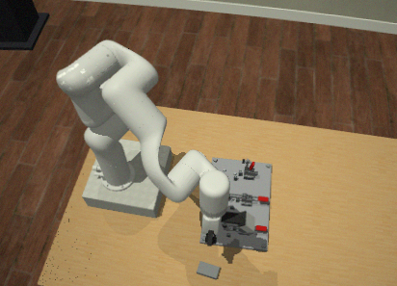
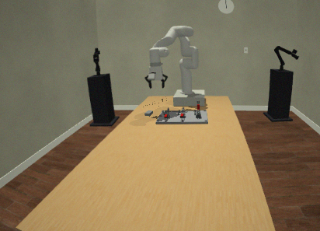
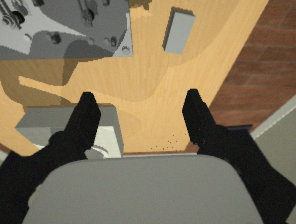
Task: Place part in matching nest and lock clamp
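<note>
My hand is 200 mm above the grey block part, 80 mm to the left of it and 10 mm past it. Also, from my hand: grey fixture plate (210 mm below, 190 mm to the left, 80 mm ahead).
</note>
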